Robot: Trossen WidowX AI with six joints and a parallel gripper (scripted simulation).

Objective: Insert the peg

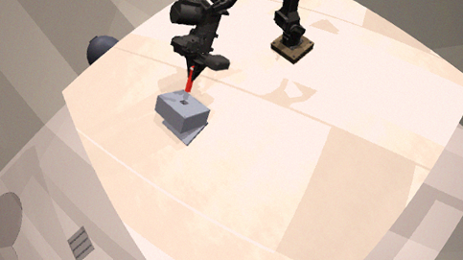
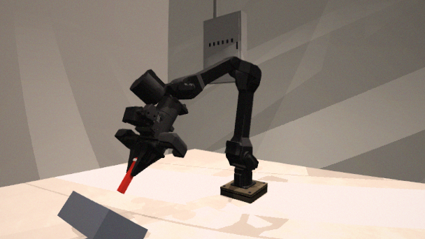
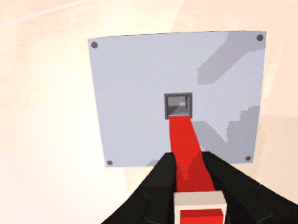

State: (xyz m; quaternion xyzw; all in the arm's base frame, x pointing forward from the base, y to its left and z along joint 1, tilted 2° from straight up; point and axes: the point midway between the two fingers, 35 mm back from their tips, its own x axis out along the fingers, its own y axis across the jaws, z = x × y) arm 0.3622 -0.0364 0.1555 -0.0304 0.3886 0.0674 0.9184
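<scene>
Now: the grey sloped panel 80 mm below my gripper tip, 70 mm ahead of it and 10 mm to the left of it. Round my gripper tip: red square peg 10 mm behind, 10 mm above.
</scene>
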